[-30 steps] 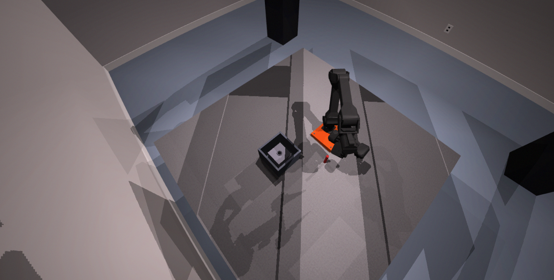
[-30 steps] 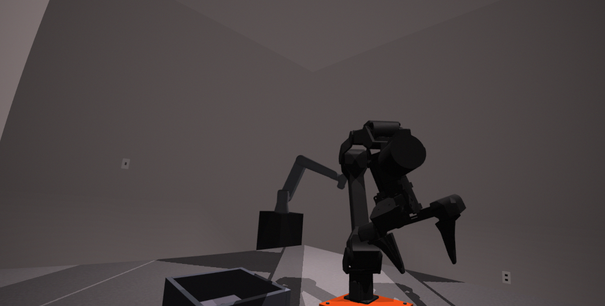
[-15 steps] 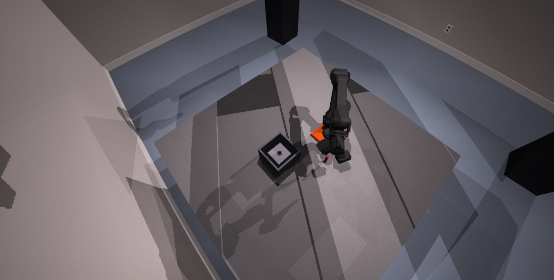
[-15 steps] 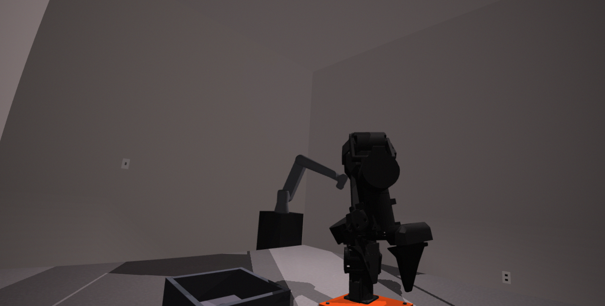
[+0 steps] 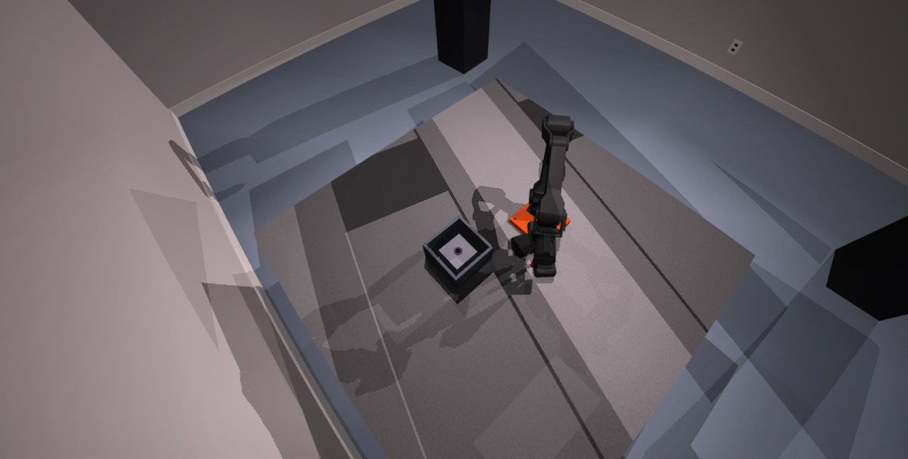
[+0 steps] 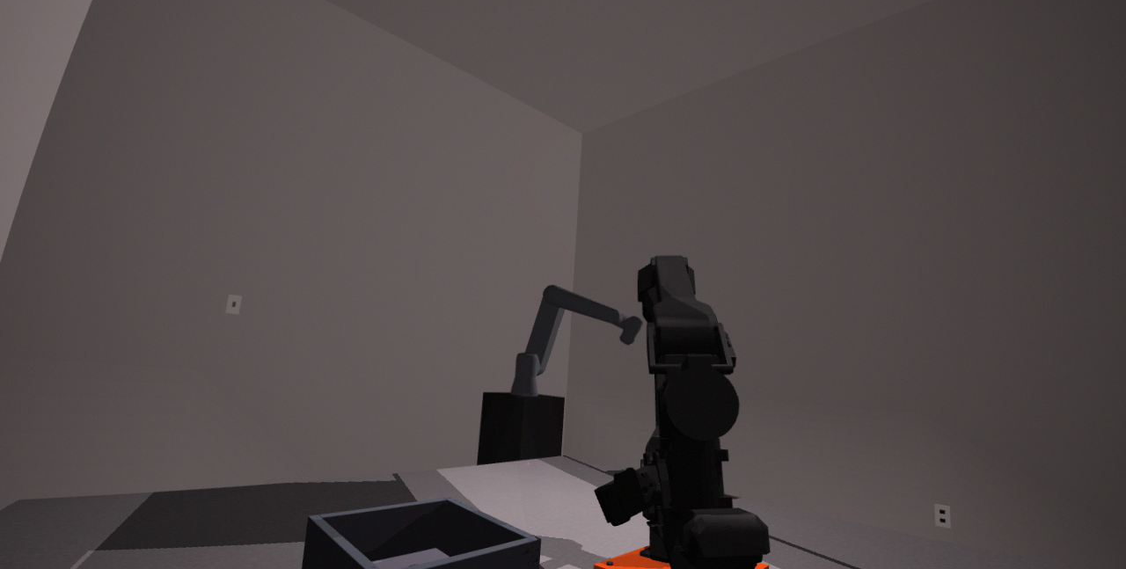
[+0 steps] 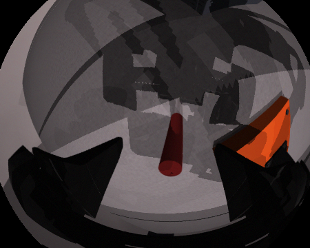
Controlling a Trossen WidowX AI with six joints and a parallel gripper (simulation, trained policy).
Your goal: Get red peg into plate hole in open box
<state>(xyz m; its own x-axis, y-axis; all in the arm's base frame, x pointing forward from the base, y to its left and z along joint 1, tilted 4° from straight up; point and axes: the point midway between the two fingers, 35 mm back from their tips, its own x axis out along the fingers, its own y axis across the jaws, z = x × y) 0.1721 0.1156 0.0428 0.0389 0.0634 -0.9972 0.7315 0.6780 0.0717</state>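
Right now the red peg is 10 mm to the right of my gripper tip and 10 mm ahead of it. Round my gripper tip: dark grey box 210 mm to the right, 150 mm ahead, 20 mm below; then pale plate 210 mm to the right, 150 mm ahead.
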